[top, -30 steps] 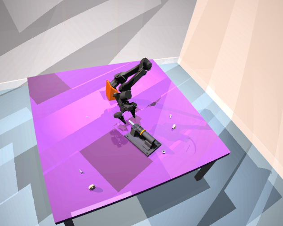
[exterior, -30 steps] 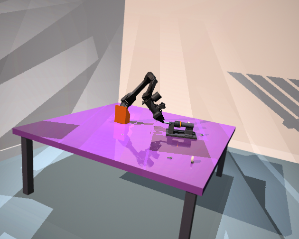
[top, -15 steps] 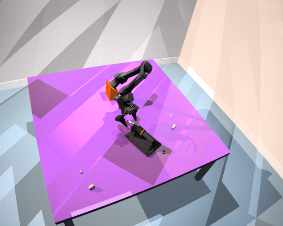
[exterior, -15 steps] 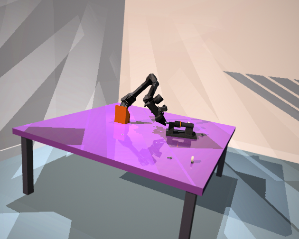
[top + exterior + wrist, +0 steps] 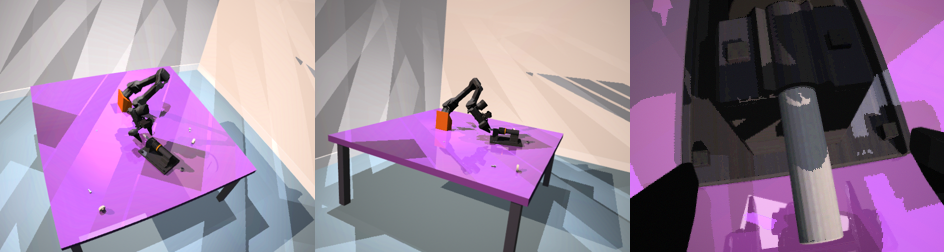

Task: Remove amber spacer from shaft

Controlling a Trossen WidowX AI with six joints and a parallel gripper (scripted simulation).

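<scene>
My gripper tip is 60 mm short of the silver shaft, 30 mm to the right of it and 10 mm below it. Round my gripper tip: screw: 220 mm ahead, 420 mm to the right, 60 mm below; then black fixture: 120 mm ahead, 50 mm to the left, 20 mm below; then amber spacer: 100 mm ahead, 40 mm to the left, 10 mm above.
</scene>
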